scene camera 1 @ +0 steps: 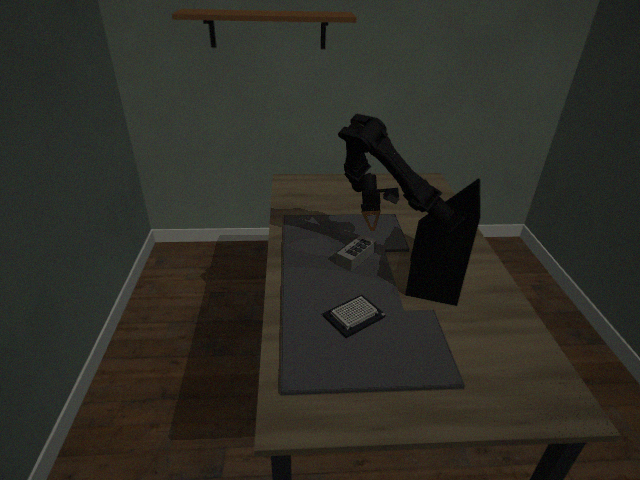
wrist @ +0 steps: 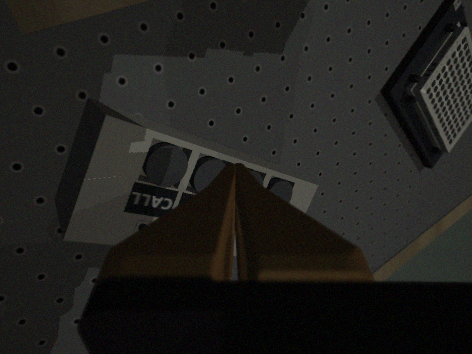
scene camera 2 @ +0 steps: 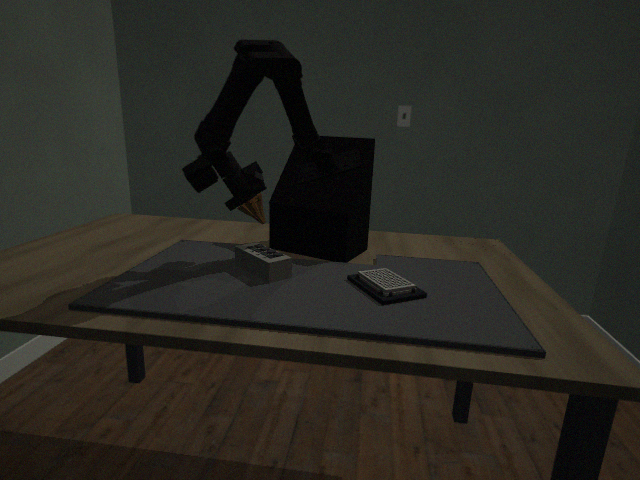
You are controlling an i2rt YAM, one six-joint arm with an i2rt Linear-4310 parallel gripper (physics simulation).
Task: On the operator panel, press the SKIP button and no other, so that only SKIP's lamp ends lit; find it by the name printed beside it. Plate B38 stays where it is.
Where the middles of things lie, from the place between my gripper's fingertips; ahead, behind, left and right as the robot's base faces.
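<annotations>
I see that the operator panel point(wrist: 104, 196) is 6 cm ahead of my hand and 9 cm below it. The dark holder point(scene camera 2: 419, 294) is 29 cm to the left of my hand, 19 cm ahead of it and 11 cm below it. Plate B38 point(scene camera 2: 383, 279) is, again from my hand, 29 cm to the left and 19 cm ahead, and it is 10 cm below.
</annotations>
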